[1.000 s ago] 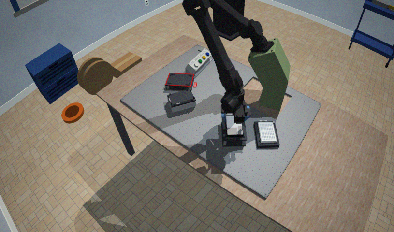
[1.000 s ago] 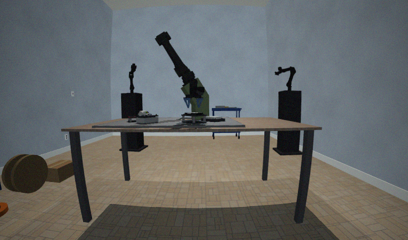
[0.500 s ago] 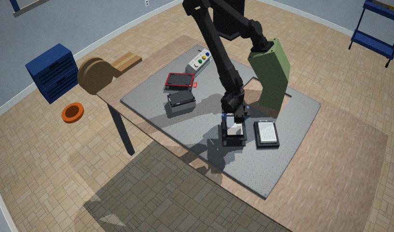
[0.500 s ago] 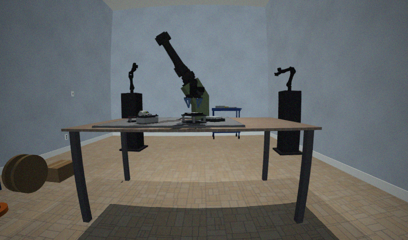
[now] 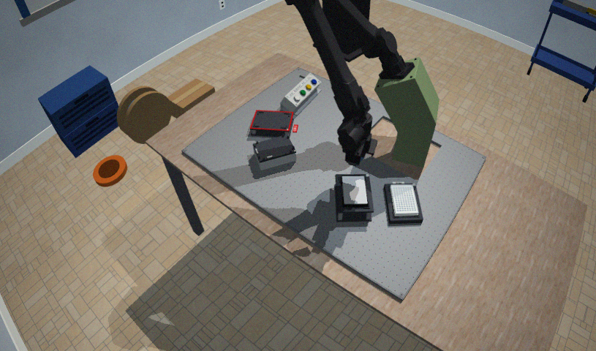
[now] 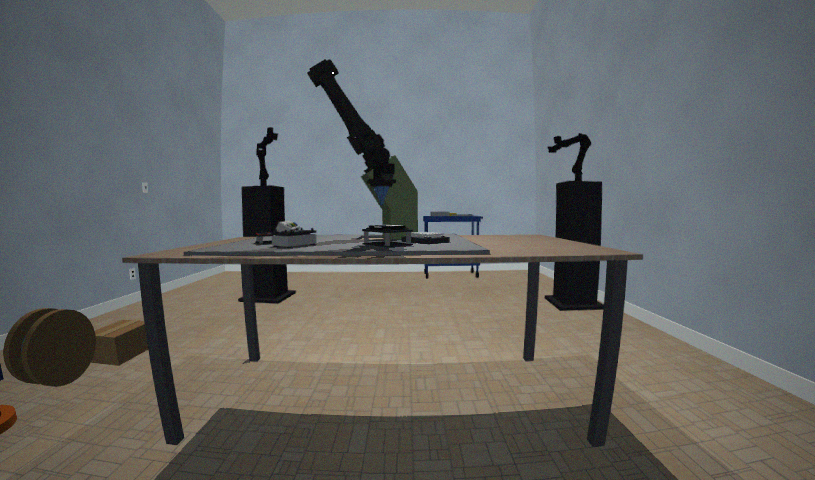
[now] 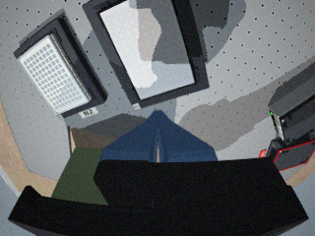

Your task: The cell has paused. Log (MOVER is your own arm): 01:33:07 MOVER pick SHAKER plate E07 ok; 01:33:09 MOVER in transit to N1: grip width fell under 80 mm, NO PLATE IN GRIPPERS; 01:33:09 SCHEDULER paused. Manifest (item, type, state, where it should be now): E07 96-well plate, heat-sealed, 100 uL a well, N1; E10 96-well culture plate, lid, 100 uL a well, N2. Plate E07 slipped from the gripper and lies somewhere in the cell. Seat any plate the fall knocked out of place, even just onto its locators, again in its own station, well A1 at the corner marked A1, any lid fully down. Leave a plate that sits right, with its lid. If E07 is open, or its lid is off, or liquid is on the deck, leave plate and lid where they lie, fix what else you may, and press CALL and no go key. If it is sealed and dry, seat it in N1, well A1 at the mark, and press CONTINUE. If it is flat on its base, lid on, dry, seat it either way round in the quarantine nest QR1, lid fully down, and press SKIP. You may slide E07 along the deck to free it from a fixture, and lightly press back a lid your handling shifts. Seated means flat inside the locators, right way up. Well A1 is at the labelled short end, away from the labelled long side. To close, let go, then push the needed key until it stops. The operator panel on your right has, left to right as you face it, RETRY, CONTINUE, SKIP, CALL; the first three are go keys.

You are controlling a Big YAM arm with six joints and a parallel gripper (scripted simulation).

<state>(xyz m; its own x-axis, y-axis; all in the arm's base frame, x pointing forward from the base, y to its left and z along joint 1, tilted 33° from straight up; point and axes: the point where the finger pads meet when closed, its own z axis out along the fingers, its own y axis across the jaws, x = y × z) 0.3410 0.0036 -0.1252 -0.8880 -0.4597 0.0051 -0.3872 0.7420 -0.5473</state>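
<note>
My gripper is now 250 mm past the green continue key, 490 mm to the left of it and 90 mm above it. Round my hand: grey retry key (200 mm behind, 480 mm to the right, 90 mm below); yellow skip key (300 mm behind, 500 mm to the right, 90 mm below); plate E07 (40 mm ahead, 20 mm to the left, 90 mm below).
</note>
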